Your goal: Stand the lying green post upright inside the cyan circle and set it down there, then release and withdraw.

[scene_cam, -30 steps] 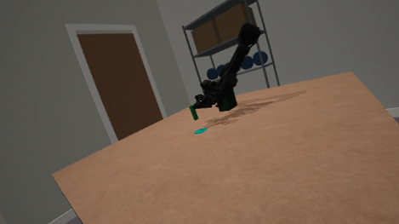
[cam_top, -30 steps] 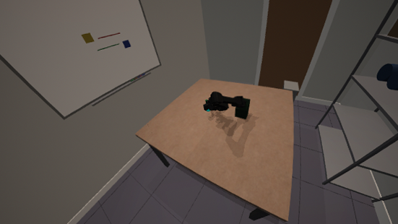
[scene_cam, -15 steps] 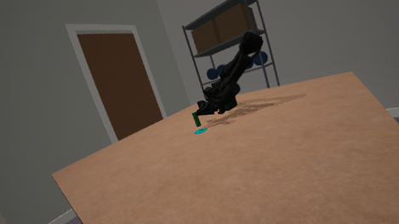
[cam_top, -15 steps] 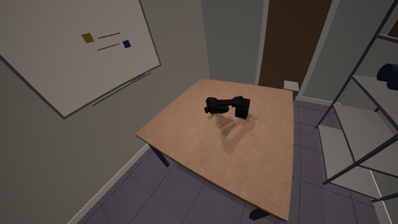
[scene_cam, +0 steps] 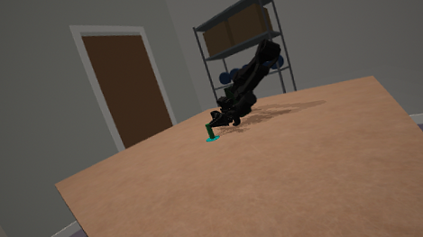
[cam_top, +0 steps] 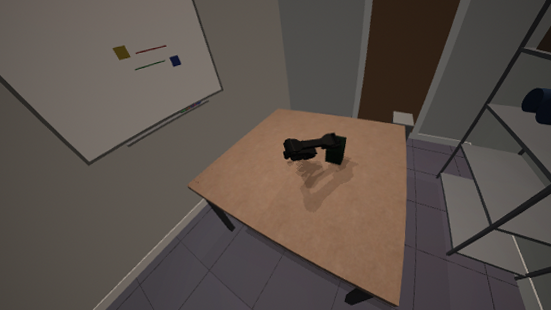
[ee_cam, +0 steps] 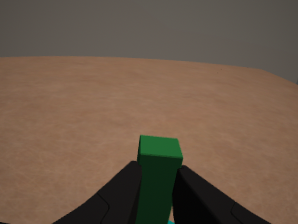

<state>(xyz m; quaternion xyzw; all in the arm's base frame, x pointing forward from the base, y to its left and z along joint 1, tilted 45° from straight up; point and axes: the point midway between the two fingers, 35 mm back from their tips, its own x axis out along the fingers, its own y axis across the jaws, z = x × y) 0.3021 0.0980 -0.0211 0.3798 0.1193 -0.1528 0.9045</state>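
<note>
The green post is 2 cm below my gripper tip. Round my gripper tip: cyan circle: 6 cm below.
</note>
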